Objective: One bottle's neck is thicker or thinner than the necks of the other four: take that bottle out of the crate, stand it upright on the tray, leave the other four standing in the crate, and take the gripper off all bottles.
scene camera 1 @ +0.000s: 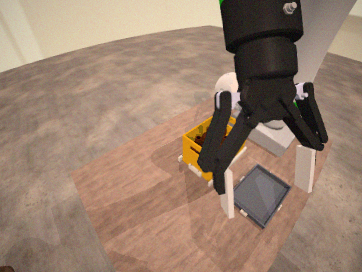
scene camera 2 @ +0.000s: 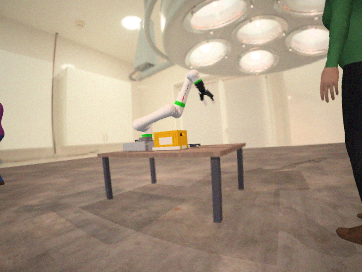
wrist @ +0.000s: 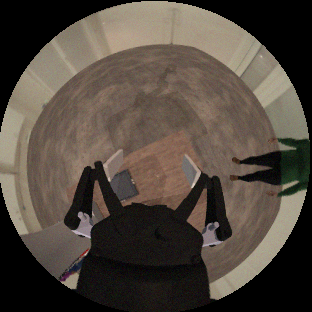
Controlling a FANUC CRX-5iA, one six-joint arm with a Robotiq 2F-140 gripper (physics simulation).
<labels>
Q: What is my gripper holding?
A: Nothing.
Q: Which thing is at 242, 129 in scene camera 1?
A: My gripper.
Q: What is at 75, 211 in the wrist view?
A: My gripper.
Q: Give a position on a dark grey tray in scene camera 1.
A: At 260, 192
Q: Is my gripper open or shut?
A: Open.
</labels>
